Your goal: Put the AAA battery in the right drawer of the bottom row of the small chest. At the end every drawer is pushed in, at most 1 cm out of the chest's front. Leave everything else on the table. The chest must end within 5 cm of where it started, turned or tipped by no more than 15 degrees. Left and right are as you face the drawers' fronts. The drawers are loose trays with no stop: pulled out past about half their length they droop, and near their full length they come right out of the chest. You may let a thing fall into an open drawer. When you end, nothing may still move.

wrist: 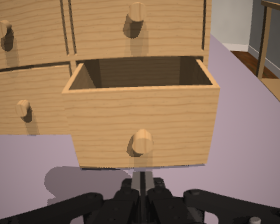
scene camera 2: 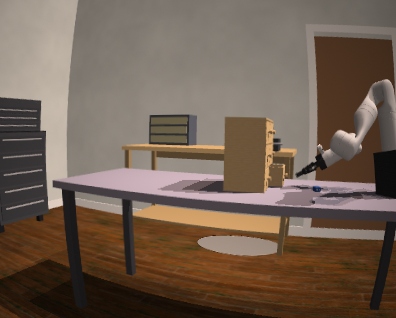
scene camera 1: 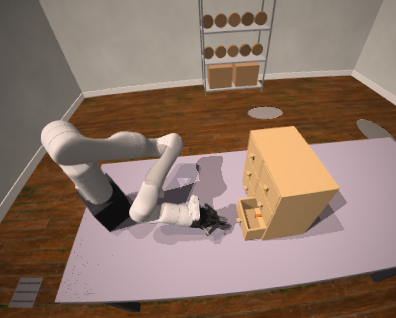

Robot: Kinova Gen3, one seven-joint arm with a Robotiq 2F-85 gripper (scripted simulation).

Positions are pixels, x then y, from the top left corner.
Scene:
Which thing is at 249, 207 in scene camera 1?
A drawer.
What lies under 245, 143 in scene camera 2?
A wooden chest.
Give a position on a wooden chest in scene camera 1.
At 305, 186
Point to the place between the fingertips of my gripper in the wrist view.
At 143, 184

